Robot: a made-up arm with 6 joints. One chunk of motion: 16 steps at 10 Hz.
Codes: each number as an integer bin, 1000 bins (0 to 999) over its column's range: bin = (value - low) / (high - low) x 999, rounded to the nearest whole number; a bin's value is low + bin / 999 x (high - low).
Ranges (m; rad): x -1..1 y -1..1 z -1..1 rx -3.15..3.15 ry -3.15..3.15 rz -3.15..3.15
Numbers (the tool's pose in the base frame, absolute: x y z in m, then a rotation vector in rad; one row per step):
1: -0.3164 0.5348 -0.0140 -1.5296 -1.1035 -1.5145
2: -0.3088 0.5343 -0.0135 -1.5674 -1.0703 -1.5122
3: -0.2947 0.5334 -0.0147 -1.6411 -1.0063 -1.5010
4: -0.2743 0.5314 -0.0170 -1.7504 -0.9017 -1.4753
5: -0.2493 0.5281 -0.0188 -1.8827 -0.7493 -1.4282
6: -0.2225 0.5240 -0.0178 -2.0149 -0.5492 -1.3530
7: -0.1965 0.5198 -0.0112 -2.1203 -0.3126 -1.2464
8: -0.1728 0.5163 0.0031 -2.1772 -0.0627 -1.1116
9: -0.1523 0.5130 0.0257 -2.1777 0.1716 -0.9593
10: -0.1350 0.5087 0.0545 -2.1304 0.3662 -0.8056
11: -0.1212 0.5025 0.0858 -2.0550 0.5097 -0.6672
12: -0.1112 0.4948 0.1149 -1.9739 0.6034 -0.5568
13: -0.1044 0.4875 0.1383 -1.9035 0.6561 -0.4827
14: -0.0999 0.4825 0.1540 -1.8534 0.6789 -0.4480
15: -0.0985 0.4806 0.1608 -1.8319 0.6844 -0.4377
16: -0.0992 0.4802 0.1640 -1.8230 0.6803 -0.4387
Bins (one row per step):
1: 341 767 493 257 325 259
2: 345 766 493 251 330 260
3: 352 766 492 239 340 261
4: 362 765 491 222 357 266
5: 375 763 490 201 381 273
6: 388 761 491 180 412 285
7: 401 759 494 163 450 302
8: 413 757 501 154 490 323
9: 423 756 512 154 527 347
10: 432 754 527 162 558 372
11: 439 750 542 174 580 394
12: 444 747 557 186 595 411
13: 447 743 569 198 604 423
14: 450 741 576 206 607 428
15: 450 740 580 209 608 430
16: 450 739 581 210 607 430

